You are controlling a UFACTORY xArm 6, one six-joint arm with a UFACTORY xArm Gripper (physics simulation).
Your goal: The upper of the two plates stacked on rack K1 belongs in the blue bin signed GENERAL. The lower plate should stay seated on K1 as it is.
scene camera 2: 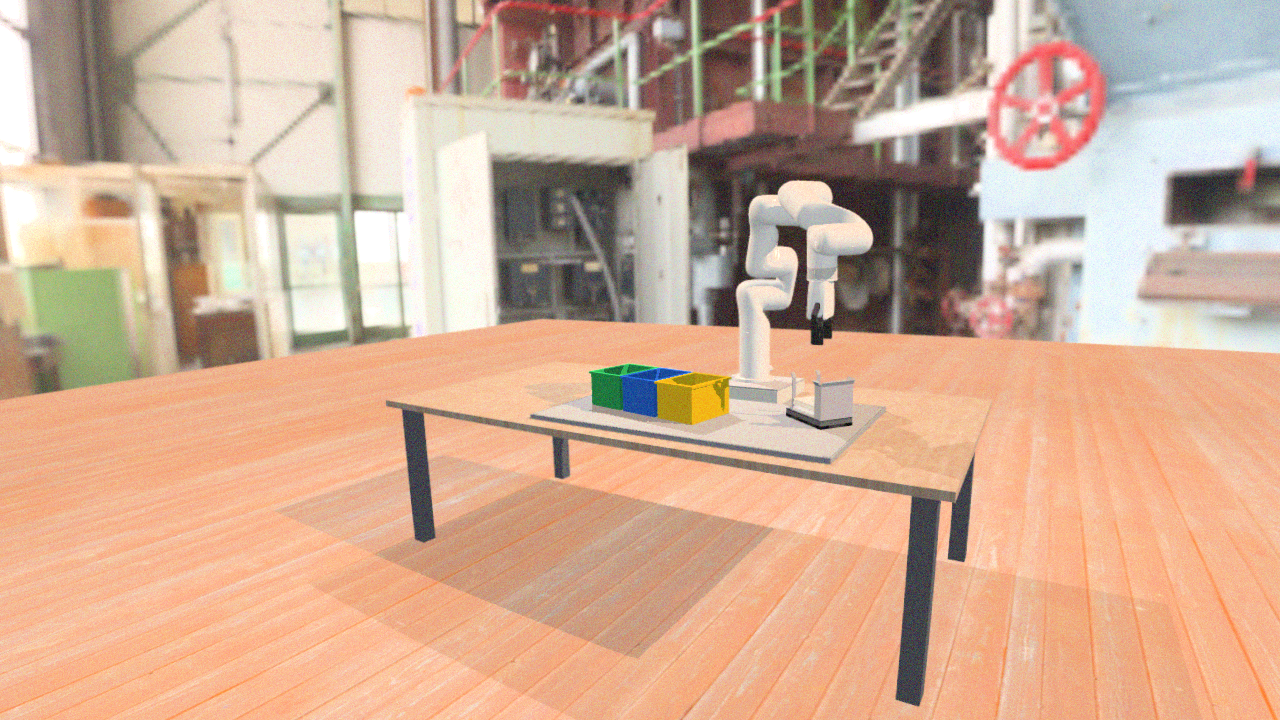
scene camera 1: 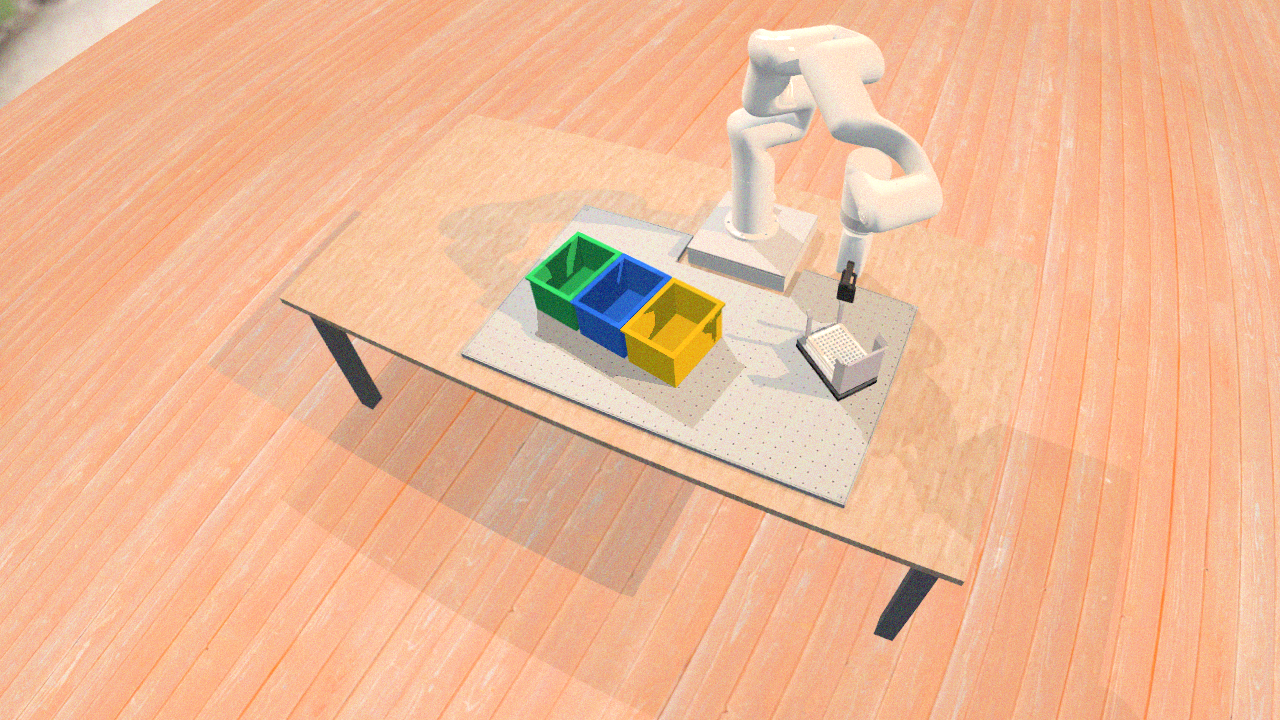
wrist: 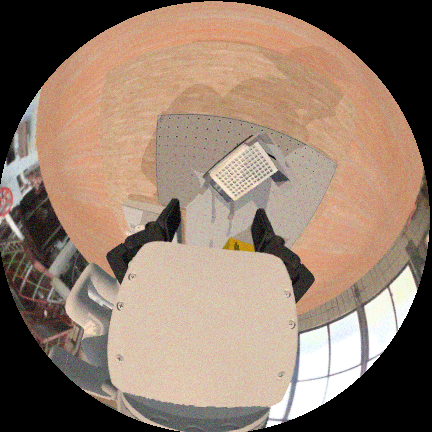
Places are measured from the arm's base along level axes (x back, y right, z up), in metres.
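Where they show: gripper, fingertip midpoint: (scene camera 2: 821,341) (scene camera 1: 850,282) (wrist: 216,213); arm's base, link origin: (scene camera 2: 754,379) (scene camera 1: 751,224).
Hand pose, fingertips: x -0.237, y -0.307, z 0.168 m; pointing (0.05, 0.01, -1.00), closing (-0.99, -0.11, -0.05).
Things, the pixels of their top centre, and the offset from my fingertips. "*": a spot on its surface instead. Level surfaces: height alone.
- rack K1, top centre: (wrist: 244,185) (scene camera 1: 844,326) (scene camera 2: 819,375) dy -0.010, dx -0.036, dz -0.080 m
- blue bin, top centre: (scene camera 1: 621,289) (scene camera 2: 657,374) dy +0.430, dx -0.128, dz -0.100 m
- green bin, surface spot: (scene camera 1: 553,302) (scene camera 2: 606,387) * dy +0.564, dx -0.191, dz -0.142 m
- perforated board, surface height: dz -0.200 m
A white plate with a grid of wells (scene camera 1: 837,345) (wrist: 244,171) lies in the rack K1 (scene camera 1: 861,368) (scene camera 2: 834,399), which has a dark base, a light end panel and thin upright posts. In the wrist view the plate lies ahead of the fingers, turned at an angle to them. The seam between upper and lower plate cannot be made out. My gripper (scene camera 1: 845,294) (scene camera 2: 820,336) (wrist: 216,213) is open and empty, high above the rack and toward its robot-base side. The blue bin (scene camera 1: 601,325) (scene camera 2: 639,395) stands between two other bins; its sign is not readable.
The green bin (scene camera 1: 553,302) (scene camera 2: 606,390) and yellow bin (scene camera 1: 653,358) (scene camera 2: 684,402) (wrist: 238,245) flank the blue one. The yellow bin is nearest the rack. Bins and rack stand on a perforated board (scene camera 1: 760,438) (scene camera 2: 796,443) (wrist: 175,145). The robot's base block (scene camera 1: 733,261) is behind.
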